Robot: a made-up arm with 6 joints.
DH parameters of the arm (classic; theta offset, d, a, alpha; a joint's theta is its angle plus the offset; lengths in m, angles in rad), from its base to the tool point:
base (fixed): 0 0.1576 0 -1.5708
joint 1: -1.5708 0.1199 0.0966 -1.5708
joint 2: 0 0.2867 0.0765 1.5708
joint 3: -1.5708 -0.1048 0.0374 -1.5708
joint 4: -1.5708 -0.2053 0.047 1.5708
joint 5: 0 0.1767 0.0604 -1.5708
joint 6: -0.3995 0 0.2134 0
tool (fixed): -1.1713 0.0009 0 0
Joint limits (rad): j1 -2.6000..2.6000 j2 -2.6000..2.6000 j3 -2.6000..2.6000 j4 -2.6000..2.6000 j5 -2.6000..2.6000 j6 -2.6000..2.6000
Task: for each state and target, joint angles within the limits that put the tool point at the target. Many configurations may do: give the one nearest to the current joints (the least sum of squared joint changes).
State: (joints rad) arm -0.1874 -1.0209 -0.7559 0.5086 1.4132 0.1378
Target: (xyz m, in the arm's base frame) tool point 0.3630 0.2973 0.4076
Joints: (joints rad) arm -0.0730 -0.8759 -0.6027 0.3803 1.5911 0.1693
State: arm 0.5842 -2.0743 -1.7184 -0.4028 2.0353 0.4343
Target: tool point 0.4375 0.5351 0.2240
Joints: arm 0.4754 -2.1922 -1.6409 -0.4456 2.6000 -0.1880
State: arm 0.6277 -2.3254 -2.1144 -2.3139 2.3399 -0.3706
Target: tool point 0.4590 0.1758 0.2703
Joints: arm 0.6596 -2.4803 -1.7168 -2.3638 2.0518 0.1400
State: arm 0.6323 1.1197 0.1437 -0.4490 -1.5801 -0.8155
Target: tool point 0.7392 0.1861 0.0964
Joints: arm 0.0339 1.2186 -0.4201 -0.1777 -1.4255 -0.7378
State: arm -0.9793 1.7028 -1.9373 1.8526 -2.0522 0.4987
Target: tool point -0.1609 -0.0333 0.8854
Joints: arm -1.5141 1.5651 -1.7784 1.9377 -2.1313 0.3532
